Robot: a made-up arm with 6 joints. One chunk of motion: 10 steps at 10 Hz.
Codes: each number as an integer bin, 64 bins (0 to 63) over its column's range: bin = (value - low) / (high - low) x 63, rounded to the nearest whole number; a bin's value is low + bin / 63 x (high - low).
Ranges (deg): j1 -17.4..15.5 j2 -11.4..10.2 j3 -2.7..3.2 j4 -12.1..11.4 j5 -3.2..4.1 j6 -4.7..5
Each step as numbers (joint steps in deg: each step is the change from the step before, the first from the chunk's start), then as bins.
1 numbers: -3.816 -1.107 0.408 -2.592 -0.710 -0.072
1 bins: 26 30 33 25 21 30
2 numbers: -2.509 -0.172 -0.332 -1.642 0.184 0.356
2 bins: 29 33 25 28 29 33
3 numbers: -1.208 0.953 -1.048 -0.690 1.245 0.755
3 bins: 31 36 18 31 38 35
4 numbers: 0.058 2.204 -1.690 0.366 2.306 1.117
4 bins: 33 40 11 33 48 38
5 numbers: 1.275 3.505 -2.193 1.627 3.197 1.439
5 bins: 36 43 5 37 55 40
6 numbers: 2.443 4.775 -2.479 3.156 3.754 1.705
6 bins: 38 47 2 41 60 42
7 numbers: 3.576 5.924 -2.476 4.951 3.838 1.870
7 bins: 40 51 2 46 61 43
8 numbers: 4.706 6.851 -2.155 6.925 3.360 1.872
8 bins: 42 53 6 51 57 43
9 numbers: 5.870 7.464 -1.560 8.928 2.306 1.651
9 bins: 45 55 12 56 48 41
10 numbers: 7.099 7.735 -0.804 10.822 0.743 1.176
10 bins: 47 56 20 61 34 38
